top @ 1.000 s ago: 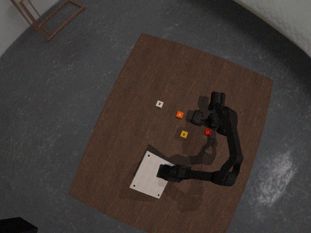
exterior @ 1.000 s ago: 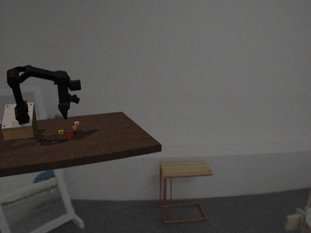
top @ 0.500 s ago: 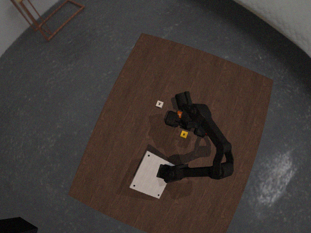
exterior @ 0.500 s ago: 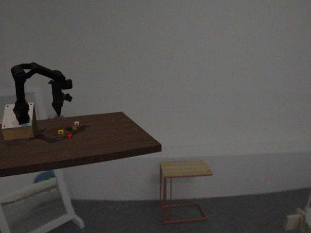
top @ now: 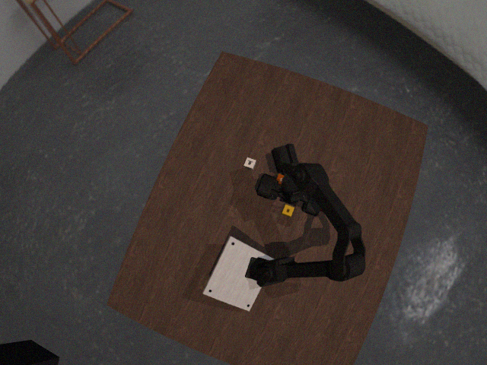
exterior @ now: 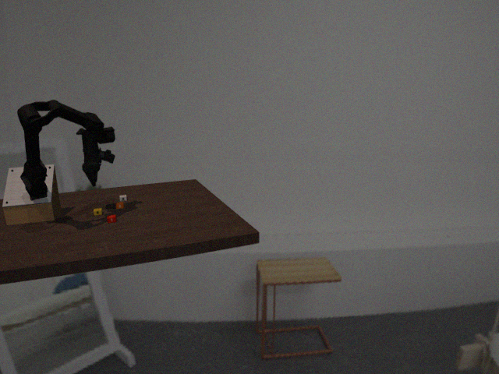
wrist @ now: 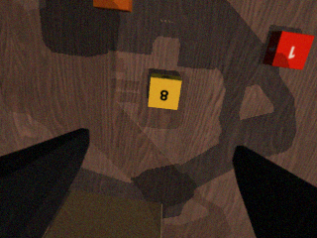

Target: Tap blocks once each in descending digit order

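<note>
Now: gripper tip 120 mm above the yellow block. Also, from my gripper tip: orange block (90 mm ahead, 50 mm to the left, 120 mm below); white block (120 mm ahead, 170 mm to the left, 120 mm below); red block (50 mm ahead, 120 mm to the right, 120 mm below).
</note>
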